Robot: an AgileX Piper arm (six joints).
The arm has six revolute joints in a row. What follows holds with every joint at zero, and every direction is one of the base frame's. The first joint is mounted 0.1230 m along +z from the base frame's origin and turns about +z. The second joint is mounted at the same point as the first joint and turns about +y. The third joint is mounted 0.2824 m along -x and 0.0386 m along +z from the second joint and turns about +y. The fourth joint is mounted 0.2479 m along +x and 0.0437 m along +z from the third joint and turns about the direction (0.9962, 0, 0.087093). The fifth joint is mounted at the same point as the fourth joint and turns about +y. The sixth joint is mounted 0.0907 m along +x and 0.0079 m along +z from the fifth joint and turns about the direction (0.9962, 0, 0.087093). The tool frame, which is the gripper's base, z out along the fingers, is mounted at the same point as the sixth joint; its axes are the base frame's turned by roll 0.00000, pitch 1.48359 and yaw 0.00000 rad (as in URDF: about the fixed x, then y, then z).
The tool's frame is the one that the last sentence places.
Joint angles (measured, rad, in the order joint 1, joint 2, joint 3, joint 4, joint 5, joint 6), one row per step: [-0.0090 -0.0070 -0.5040 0.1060 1.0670 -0.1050]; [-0.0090 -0.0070 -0.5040 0.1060 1.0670 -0.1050]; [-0.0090 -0.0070 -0.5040 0.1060 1.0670 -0.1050]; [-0.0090 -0.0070 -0.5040 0.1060 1.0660 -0.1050]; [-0.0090 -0.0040 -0.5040 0.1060 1.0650 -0.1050]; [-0.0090 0.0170 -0.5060 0.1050 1.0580 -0.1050]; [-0.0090 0.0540 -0.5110 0.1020 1.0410 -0.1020]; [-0.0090 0.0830 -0.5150 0.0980 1.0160 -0.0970]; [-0.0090 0.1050 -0.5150 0.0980 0.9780 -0.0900]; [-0.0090 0.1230 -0.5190 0.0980 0.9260 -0.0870]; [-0.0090 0.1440 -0.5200 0.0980 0.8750 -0.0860]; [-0.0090 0.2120 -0.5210 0.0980 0.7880 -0.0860]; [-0.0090 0.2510 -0.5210 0.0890 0.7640 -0.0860]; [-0.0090 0.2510 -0.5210 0.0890 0.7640 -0.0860]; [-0.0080 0.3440 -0.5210 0.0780 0.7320 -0.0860]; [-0.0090 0.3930 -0.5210 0.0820 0.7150 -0.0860]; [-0.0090 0.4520 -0.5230 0.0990 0.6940 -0.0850]
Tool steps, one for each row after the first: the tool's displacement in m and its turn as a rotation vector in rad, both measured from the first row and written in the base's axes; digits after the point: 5 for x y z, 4 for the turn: [0.00000 0.00000 0.00000 0.0000 0.0000 0.0000]; [0.00000 0.00000 0.00000 0.0000 0.0000 0.0000]; [0.00004 -0.00001 0.00008 0.0001 -0.0010 -0.0001]; [0.00055 -0.00001 0.00018 0.0001 0.0010 -0.0002]; [0.00389 -0.00016 0.00139 -0.0002 0.0131 -0.0013]; [0.00993 -0.00053 0.00414 0.0010 0.0284 -0.0058]; [0.01528 -0.00100 0.00708 0.0033 0.0289 -0.0123]; [0.02051 -0.00123 0.00988 0.0113 0.0137 -0.0187]; [0.02525 -0.00154 0.01499 0.0165 -0.0239 -0.0243]; [0.03070 -0.00187 0.01905 0.0197 -0.0546 -0.0289]; [0.04575 -0.00253 0.02448 0.0231 -0.0742 -0.0365]; [0.05363 -0.00332 0.02477 0.0152 -0.0593 -0.0418]; [0.05363 -0.00332 0.02477 0.0152 -0.0593 -0.0418]; [0.07150 -0.00427 0.02216 0.0047 0.0017 -0.0469]; [0.08087 -0.00427 0.02015 0.0084 0.0338 -0.0483]; [0.09204 -0.00351 0.01783 0.0258 0.0702 -0.0474]
